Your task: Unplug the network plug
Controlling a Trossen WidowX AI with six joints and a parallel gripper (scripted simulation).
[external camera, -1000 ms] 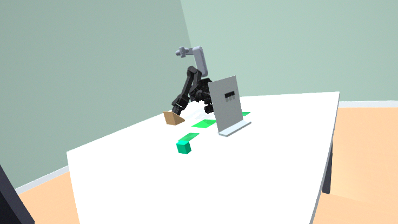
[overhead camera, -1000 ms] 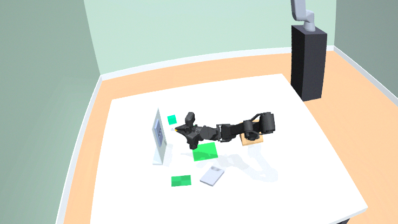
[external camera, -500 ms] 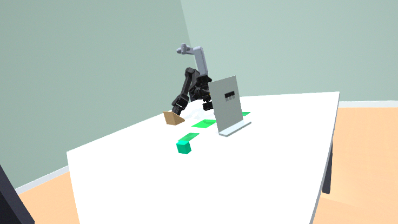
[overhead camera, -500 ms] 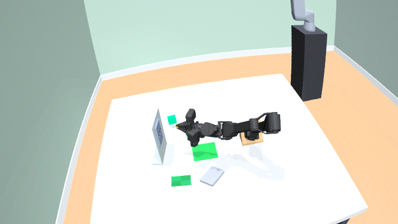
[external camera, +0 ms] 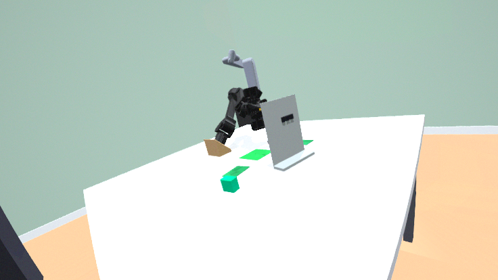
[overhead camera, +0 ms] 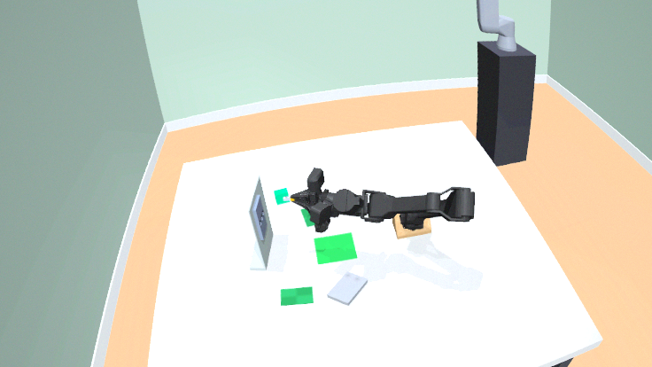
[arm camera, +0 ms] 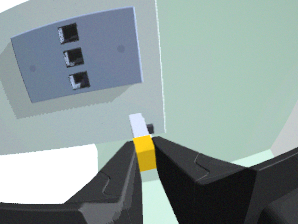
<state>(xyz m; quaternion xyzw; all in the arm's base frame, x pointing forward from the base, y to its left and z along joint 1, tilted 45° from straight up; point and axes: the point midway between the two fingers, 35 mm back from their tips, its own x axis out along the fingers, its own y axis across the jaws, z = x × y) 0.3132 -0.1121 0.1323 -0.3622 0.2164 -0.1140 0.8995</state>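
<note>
My gripper tip is now 21 cm above the green marked square, 10 cm past it and 2 cm to the right of it. The rest, counted from my gripper tip: grey flat plate (20 cm to the left, 20 cm below, 11 cm behind); grey panel (11 cm ahead, 10 cm below, 1 cm to the right); yellow plug (1 cm ahead).
</note>
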